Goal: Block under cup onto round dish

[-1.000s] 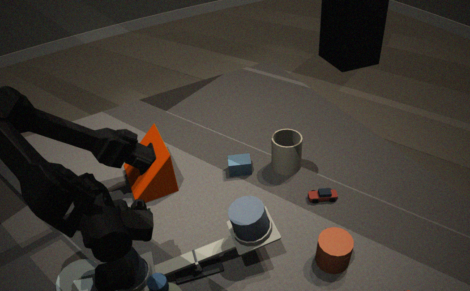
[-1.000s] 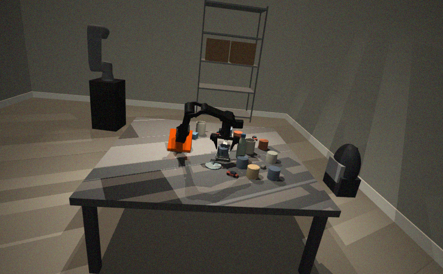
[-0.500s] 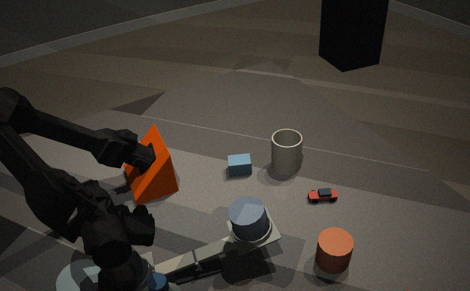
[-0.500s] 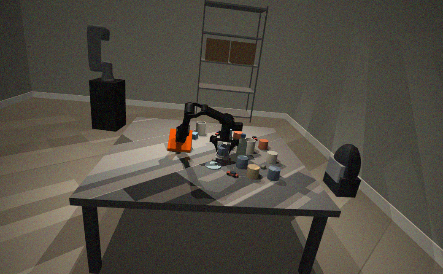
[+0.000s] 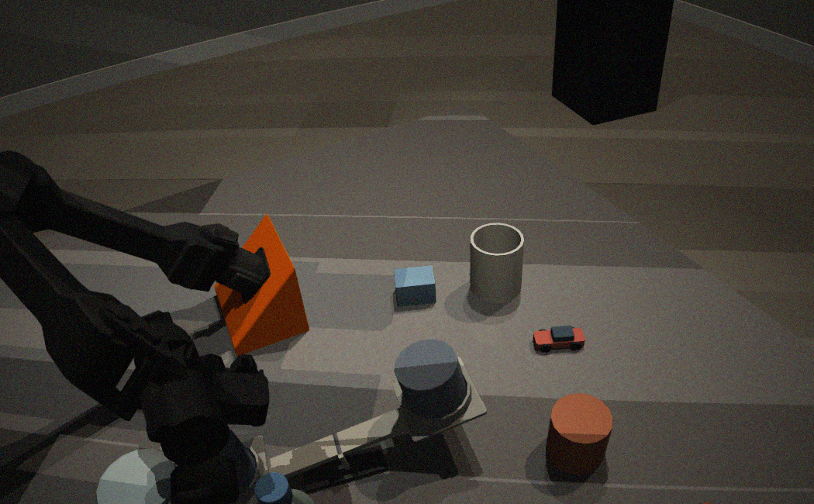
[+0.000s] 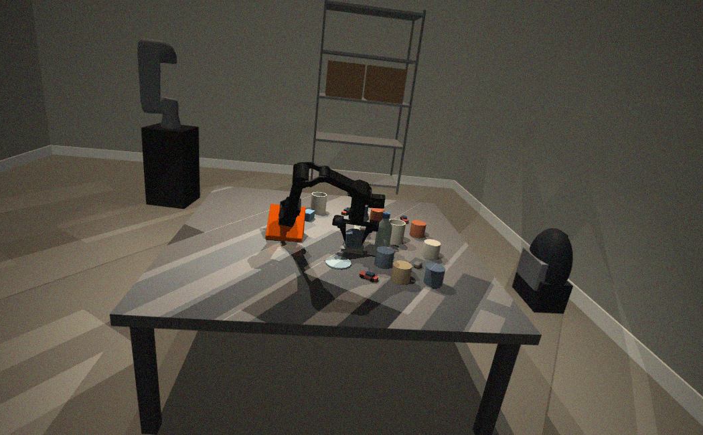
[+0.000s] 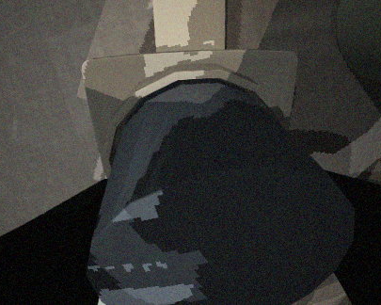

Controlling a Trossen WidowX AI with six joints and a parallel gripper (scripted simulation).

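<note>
The pale round dish lies 12 cm to the right of my gripper tip, 5 cm behind it and 4 cm below it. Also, from my gripper tip: pale green block: 1 cm below; blue block: 32 cm to the left, 24 cm behind, 3 cm below.
</note>
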